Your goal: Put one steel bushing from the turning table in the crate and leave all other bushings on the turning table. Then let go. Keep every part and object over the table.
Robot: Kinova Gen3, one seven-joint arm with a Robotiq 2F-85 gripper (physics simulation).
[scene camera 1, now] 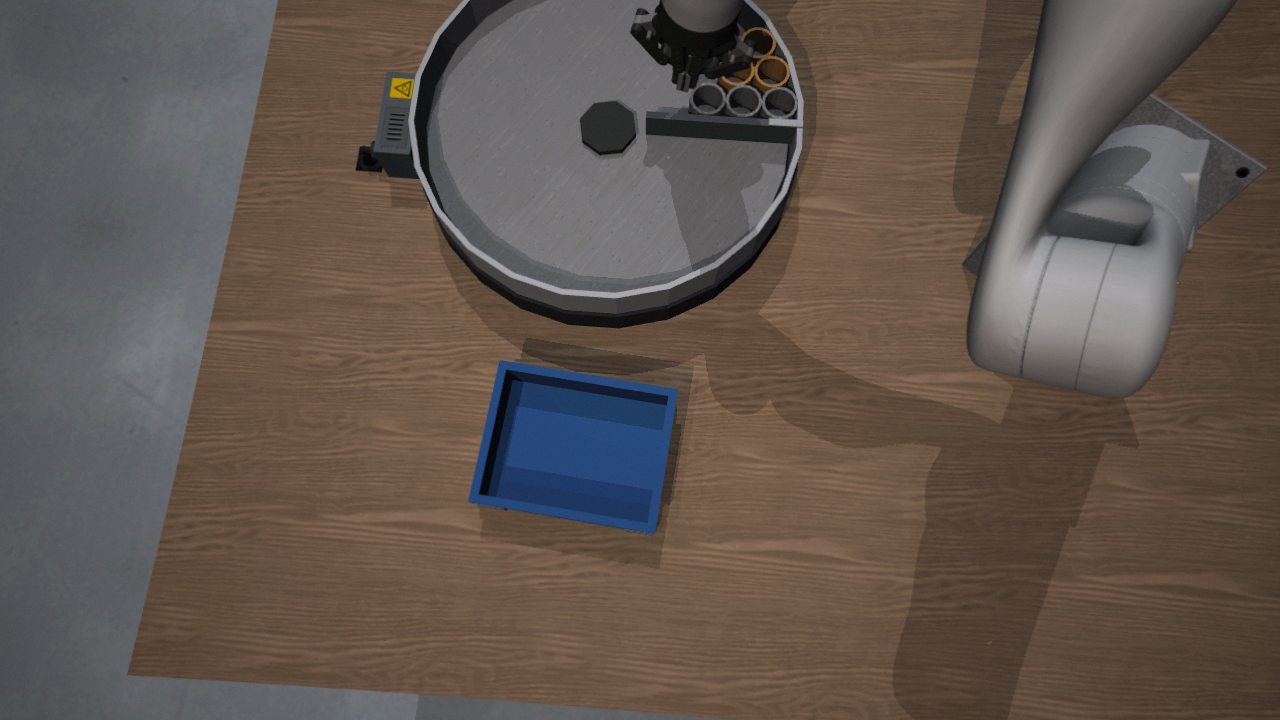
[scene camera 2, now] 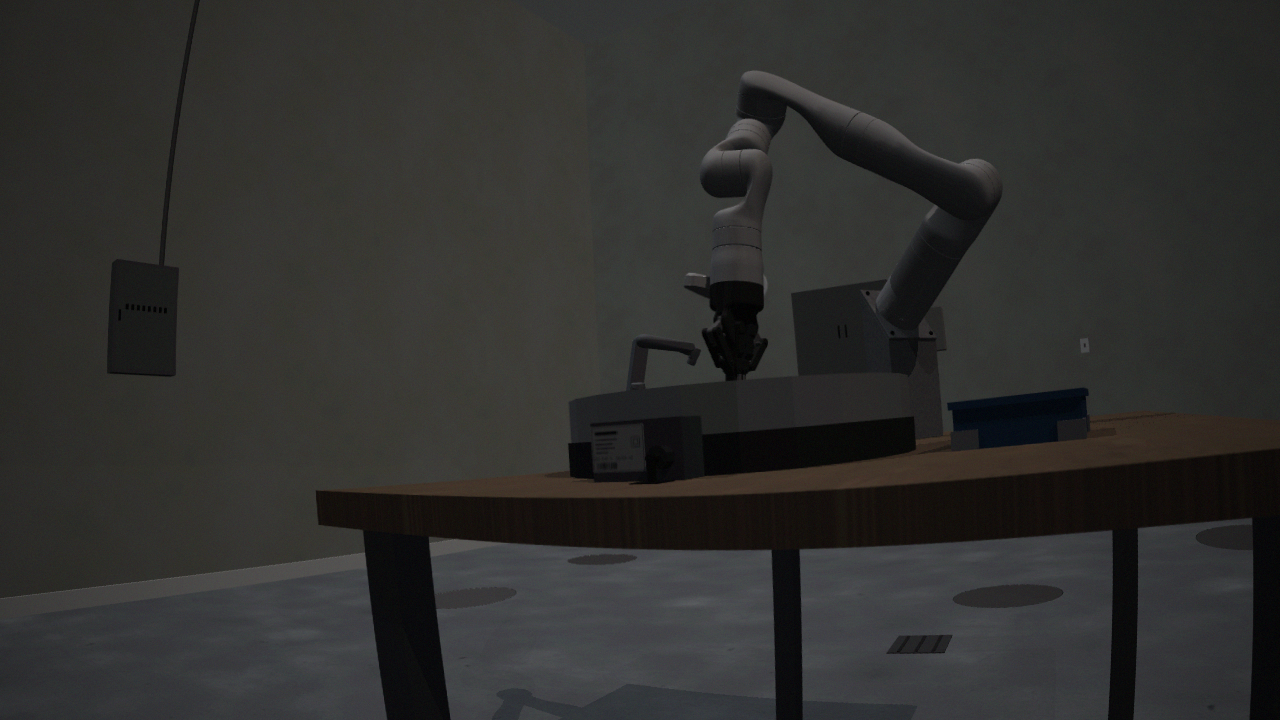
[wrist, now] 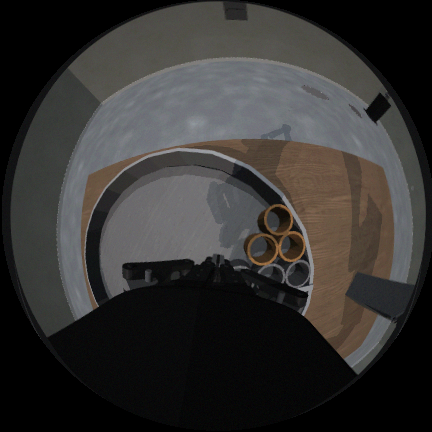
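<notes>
Three grey steel bushings, left, middle and right, stand upright in a row along the divider inside the turning table. Three bronze-coloured bushings stand behind them, partly covered by the gripper in scene camera 1. My gripper is shut and empty, fingers down, near the left steel bushing on its hub side. The gripper mostly hides that bushing in the wrist view. The blue crate is empty.
The turning table has a raised rim and a dark hub. A grey box with a warning label adjoins its left side. The crate stands on the wooden table in front of the turning table. The arm's base is at the right.
</notes>
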